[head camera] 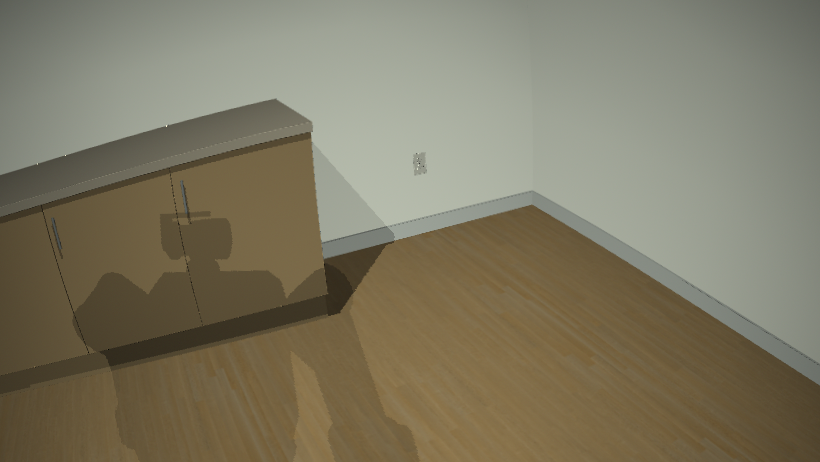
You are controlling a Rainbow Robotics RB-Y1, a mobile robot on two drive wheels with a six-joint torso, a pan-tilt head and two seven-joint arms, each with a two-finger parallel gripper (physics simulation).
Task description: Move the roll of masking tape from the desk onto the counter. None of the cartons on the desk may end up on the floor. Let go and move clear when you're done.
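Observation:
The counter [229, 127] stands against the wall at the left, with a grey top over light wooden cabinet doors. Its right end is near the middle of the view, and its left part runs out of the view. The roll of masking tape, the desk and the cartons do not show in the head view. My left and right grippers do not show either.
The wooden floor [504, 321] stretches from the counter to the right wall [677, 143]. A pale baseboard [459, 216] runs along the walls and meets in a corner. A wall outlet [420, 163] is right of the counter. My shadow falls on the cabinet doors [258, 212] and floor.

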